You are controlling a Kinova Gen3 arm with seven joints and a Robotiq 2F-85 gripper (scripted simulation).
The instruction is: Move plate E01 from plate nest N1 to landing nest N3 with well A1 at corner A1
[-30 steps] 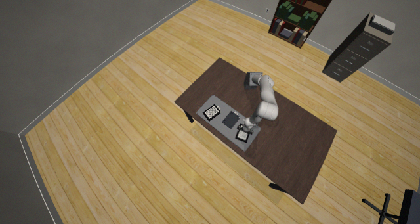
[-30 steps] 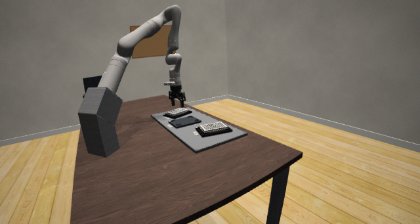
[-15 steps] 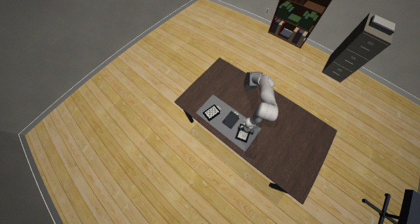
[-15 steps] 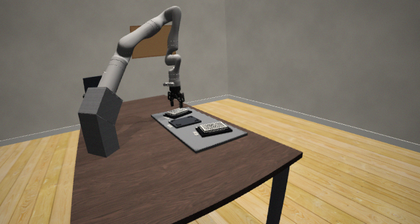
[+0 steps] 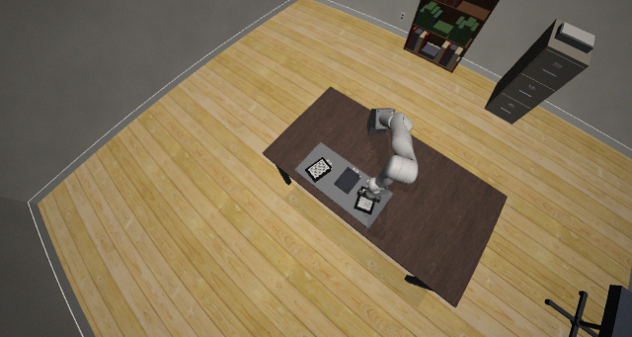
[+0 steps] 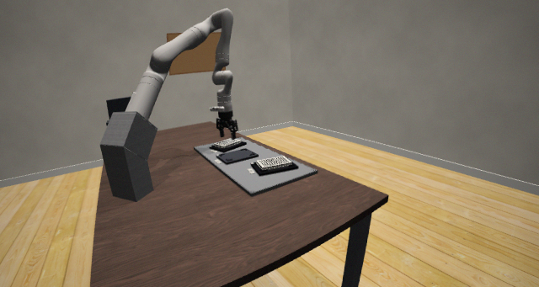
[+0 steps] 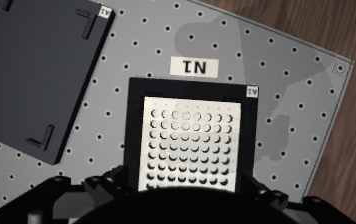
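Right now the plate is 3 cm below my hand. Round my hand: plate nest N1: 5 cm below; N1 label: 9 cm behind, 5 cm to the right, 5 cm below; A1 mark: 8 cm behind, 15 cm to the right, 4 cm below.
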